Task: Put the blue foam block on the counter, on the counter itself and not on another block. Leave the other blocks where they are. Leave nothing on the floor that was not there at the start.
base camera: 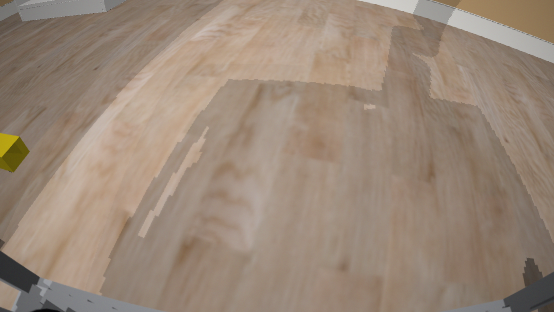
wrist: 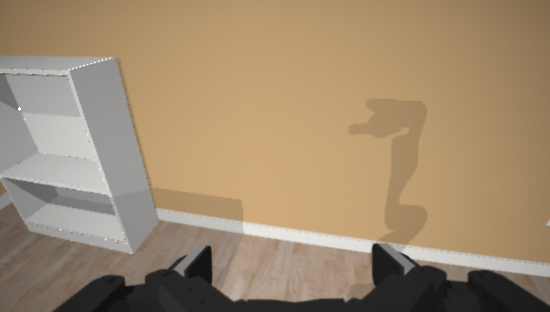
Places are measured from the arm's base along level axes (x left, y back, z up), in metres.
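Where they show: gripper, between the fingertips: (wrist: 291,263).
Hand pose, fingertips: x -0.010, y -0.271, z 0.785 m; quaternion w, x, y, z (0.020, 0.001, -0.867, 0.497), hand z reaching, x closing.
After its pixels a point has its place.
The blue foam block and the counter do not show in either view. A yellow block (base camera: 14,153) @[x 0.536, y -0.383, z -0.369 m] lies on the floor at the left edge of the base camera view, partly cut off by the frame. My gripper (wrist: 291,263) @[x -0.010, y -0.271, z 0.785 m] is open, with its two fingers wide apart at the bottom of the wrist view and no object between them. It faces the tan wall, with floor showing beyond the fingers.
A white shelf unit (wrist: 120,150) @[x 0.799, y -1.445, z 0.220 m] stands against the tan wall (wrist: 275,110) @[x -0.006, y -1.449, z 0.432 m] at the left of the wrist view. A white baseboard (base camera: 500,39) @[x -1.007, y -1.221, z -0.379 m] (wrist: 310,239) @[x -0.216, y -1.390, z -0.357 m] runs along the wall. The robot's shadow falls on floor and wall.
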